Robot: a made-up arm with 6 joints.
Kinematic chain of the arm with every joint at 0, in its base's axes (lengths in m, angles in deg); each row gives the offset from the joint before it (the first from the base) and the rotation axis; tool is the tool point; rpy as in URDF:
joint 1: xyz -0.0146 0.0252 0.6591 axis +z
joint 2: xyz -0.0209 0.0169 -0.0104 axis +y
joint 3: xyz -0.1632 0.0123 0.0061 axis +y
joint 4: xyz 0.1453 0.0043 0.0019 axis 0.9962 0 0.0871
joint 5: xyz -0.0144 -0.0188 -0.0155 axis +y
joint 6: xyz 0.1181 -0.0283 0.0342 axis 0.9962 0 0.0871
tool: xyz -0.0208 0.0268 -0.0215 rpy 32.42 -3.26 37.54
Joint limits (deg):
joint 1: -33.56..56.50
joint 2: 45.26..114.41
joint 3: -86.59..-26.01
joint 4: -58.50..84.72
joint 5: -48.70..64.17
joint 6: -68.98..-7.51
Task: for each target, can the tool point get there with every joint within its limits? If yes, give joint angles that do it. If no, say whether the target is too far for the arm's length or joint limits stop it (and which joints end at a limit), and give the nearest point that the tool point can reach.
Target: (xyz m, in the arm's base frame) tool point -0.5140 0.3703 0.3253
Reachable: no: too far | nearest point -0.1024 0.1264 0.6046 | short by 0.554 m
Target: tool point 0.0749 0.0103 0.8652
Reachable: yes | joints -4.23 52.66 -77.97 59.89 -28.75 -40.17
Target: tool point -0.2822 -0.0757 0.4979
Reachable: no: joint limits stop it (at a limit: joint 1, joint 2, joint 3, joint 6) | nearest point -0.1068 0.0318 0.6108 | short by 0.235 m
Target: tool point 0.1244 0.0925 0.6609
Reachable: yes | joints 22.77 90.21 -45.37 -3.84 -9.71 -12.89
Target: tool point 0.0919 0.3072 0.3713
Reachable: no: joint limits stop it (at a limit: joint 2, joint 4, joint 6) | nearest point 0.0476 0.1900 0.5874 | short by 0.250 m
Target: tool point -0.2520 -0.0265 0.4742
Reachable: no: joint limits stop it (at a limit: joint 1, joint 2, joint 3, joint 6) | nearest point -0.1045 0.0449 0.5978 | short by 0.205 m
